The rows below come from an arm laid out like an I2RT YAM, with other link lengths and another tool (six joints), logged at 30 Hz.
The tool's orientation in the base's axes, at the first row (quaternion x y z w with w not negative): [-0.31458 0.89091 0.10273 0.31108]
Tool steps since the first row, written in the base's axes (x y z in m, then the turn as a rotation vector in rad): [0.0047 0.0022 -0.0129 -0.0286 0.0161 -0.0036]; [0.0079 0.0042 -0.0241 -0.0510 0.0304 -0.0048]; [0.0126 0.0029 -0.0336 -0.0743 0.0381 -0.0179]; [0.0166 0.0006 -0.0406 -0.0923 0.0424 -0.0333]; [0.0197 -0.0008 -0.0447 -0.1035 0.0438 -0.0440]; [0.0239 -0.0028 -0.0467 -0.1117 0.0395 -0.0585]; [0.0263 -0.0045 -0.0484 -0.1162 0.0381 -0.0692]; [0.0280 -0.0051 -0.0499 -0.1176 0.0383 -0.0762]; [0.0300 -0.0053 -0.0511 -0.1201 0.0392 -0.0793]
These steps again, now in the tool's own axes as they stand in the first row. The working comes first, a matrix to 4 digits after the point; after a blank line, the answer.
The tool's axes in the first row as the columns of a matrix, in the base's axes (used below as rounded here):
[-0.6085 -0.6244 0.4897]
[-0.4966 0.7810 0.3788]
[-0.6189 -0.0127 -0.7854]

[0.0040 -0.0011 0.0133 0.0116 0.0305 -0.0051]; [0.0080 -0.0013 0.0244 0.0189 0.0556 -0.0097]; [0.0117 -0.0052 0.0337 0.0374 0.0764 -0.0079]; [0.0147 -0.0094 0.0402 0.0557 0.0912 -0.0030]; [0.0161 -0.0124 0.0445 0.0685 0.0994 0.0005]; [0.0157 -0.0165 0.0473 0.0846 0.1013 0.0062]; [0.0162 -0.0193 0.0492 0.0946 0.1032 0.0119]; [0.0164 -0.0208 0.0510 0.0997 0.1043 0.0168]; [0.0160 -0.0222 0.0528 0.1027 0.1066 0.0183]
